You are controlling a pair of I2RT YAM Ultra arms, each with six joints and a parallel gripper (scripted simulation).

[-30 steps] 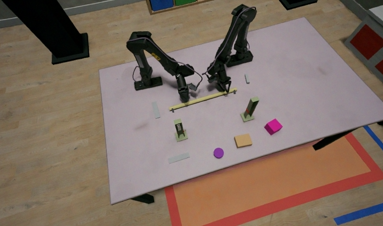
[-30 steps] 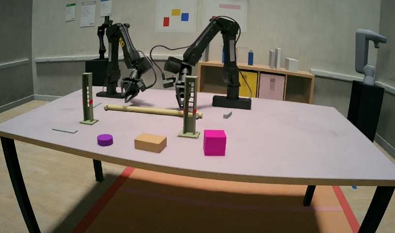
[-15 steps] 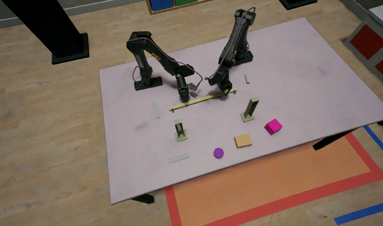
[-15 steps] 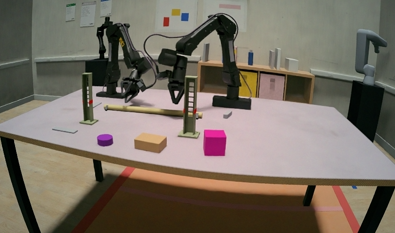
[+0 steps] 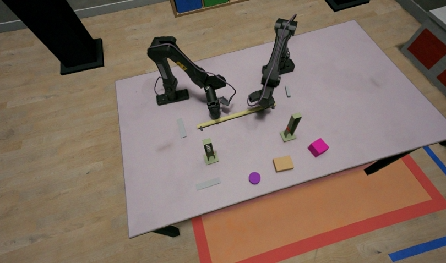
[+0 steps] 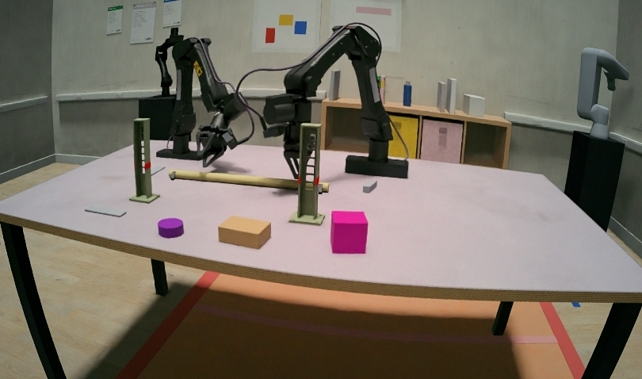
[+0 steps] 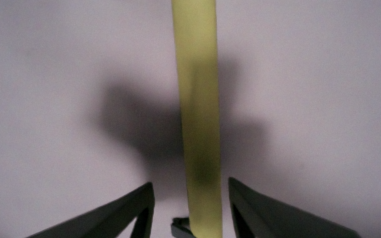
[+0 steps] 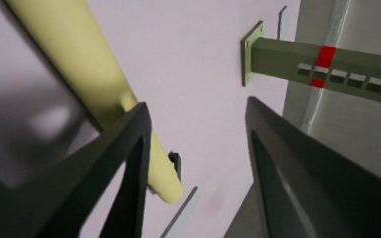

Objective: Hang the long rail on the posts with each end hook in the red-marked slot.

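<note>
The long yellow rail is 120 mm to the left of my right hand and 50 mm below it. Also, from my right hand: magenta cube: 320 mm ahead, 460 mm to the left, 30 mm below; then purple disc: 380 mm ahead, 90 mm to the left, 50 mm below; then orange block: 350 mm ahead, 260 mm to the left, 50 mm below.
</note>
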